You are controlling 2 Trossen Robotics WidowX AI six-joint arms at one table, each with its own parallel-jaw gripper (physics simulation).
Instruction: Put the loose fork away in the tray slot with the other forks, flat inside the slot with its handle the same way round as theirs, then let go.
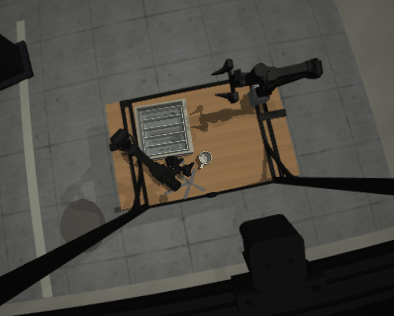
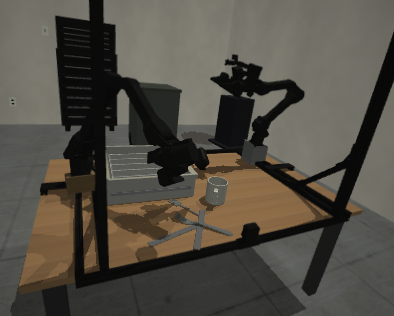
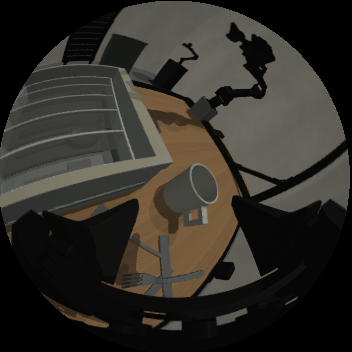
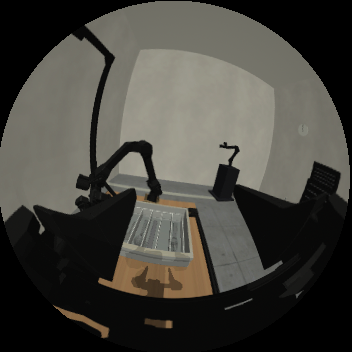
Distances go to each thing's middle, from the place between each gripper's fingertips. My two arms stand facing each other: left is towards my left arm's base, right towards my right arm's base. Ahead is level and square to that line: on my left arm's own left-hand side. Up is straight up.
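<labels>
A grey mug point(image 3: 195, 187) sits 38 cm below my right hand, 28 cm behind it and 14 cm to the left of it, and a grey cutlery tray point(image 2: 120, 165) is 40 cm below my right hand and 32 cm to the left of it.
As for the grey mug, my left hand is 8 cm above it, 10 cm to the left of it and 3 cm past it. The grey cutlery tray, meanwhile, is 9 cm below my left hand, 25 cm ahead of it and 8 cm to the left of it.
</labels>
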